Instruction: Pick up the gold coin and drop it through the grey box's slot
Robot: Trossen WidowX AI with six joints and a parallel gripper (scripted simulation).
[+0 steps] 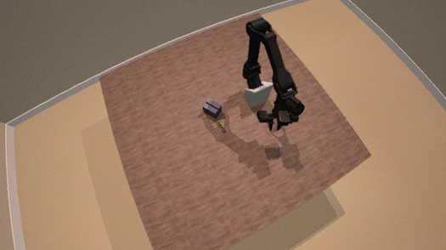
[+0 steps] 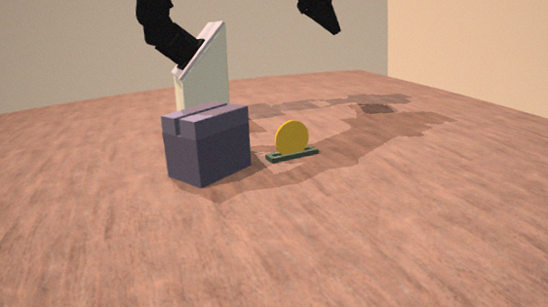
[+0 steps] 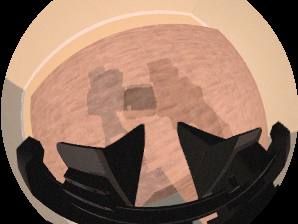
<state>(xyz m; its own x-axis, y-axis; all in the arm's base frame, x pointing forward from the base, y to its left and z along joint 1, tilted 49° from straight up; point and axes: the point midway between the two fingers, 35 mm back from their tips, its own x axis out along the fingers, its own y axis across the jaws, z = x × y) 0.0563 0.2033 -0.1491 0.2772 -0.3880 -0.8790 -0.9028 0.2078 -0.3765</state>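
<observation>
Right now my gripper tip is 19 cm short of the gold coin, 18 cm to the left of it and 13 cm above it.
</observation>
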